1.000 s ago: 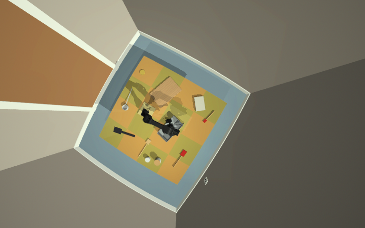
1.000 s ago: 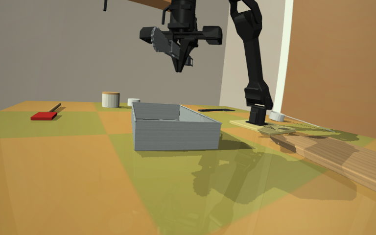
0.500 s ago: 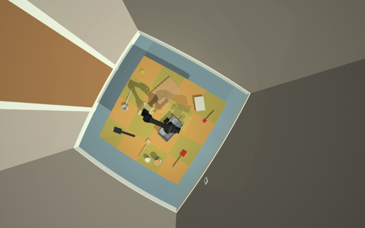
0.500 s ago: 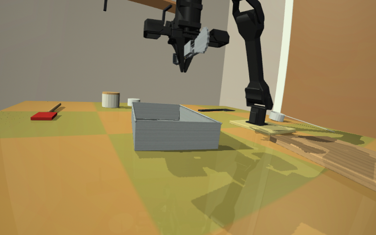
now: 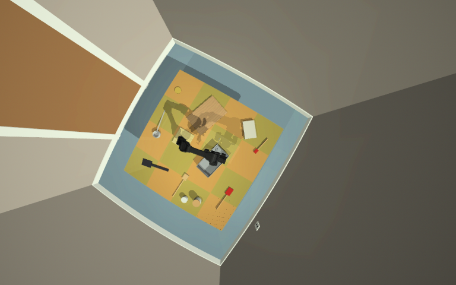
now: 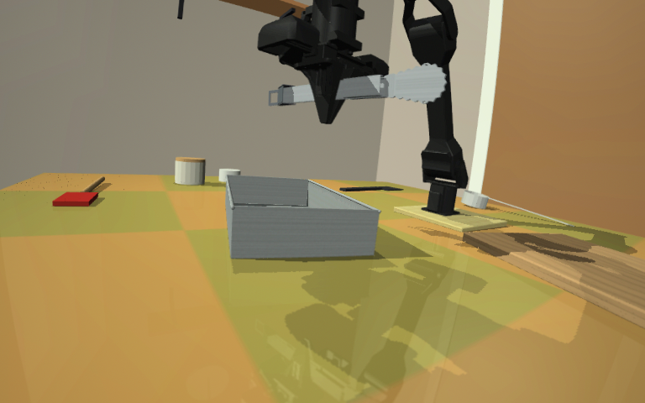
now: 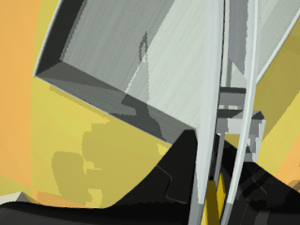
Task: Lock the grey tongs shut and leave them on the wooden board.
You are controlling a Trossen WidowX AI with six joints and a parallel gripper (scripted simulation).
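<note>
The thin tong arm is 30 mm to the left of my gripper tip and 40 mm above it. The rest, counted from my gripper tip: grey roasting tin 90 mm to the right, 130 mm below; then yellow lock piece 40 mm above; then wooden board 260 mm behind, 300 mm to the left, 150 mm below.
</note>
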